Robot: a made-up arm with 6 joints. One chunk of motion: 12 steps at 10 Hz.
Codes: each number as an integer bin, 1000 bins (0 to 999) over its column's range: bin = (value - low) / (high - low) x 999, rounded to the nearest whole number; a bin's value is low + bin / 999 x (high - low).
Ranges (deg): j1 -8.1..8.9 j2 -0.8..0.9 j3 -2.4..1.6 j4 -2..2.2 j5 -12.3..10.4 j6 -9.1..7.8
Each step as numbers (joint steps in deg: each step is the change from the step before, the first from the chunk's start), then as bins.
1 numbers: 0.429 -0.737 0.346 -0.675 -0.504 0.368
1 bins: 501 37 686 315 519 560
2 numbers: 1.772 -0.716 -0.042 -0.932 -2.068 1.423
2 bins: 580 49 589 254 450 622
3 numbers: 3.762 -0.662 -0.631 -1.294 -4.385 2.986
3 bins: 697 81 442 168 348 714
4 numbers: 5.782 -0.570 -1.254 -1.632 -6.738 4.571
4 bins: 816 135 286 88 245 808
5 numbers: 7.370 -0.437 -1.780 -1.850 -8.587 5.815
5 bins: 909 213 155 36 163 882
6 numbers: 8.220 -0.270 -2.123 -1.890 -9.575 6.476
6 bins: 959 311 69 26 120 921
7 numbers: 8.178 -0.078 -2.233 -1.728 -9.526 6.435
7 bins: 957 424 42 65 122 918
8 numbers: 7.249 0.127 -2.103 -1.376 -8.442 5.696
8 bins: 902 545 74 148 170 875
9 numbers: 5.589 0.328 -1.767 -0.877 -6.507 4.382
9 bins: 804 663 158 267 255 797
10 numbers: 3.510 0.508 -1.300 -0.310 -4.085 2.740
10 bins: 682 769 275 402 362 700
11 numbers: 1.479 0.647 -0.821 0.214 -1.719 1.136
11 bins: 563 850 394 527 466 605
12 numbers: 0.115 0.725 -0.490 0.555 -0.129 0.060
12 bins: 483 896 477 608 536 541
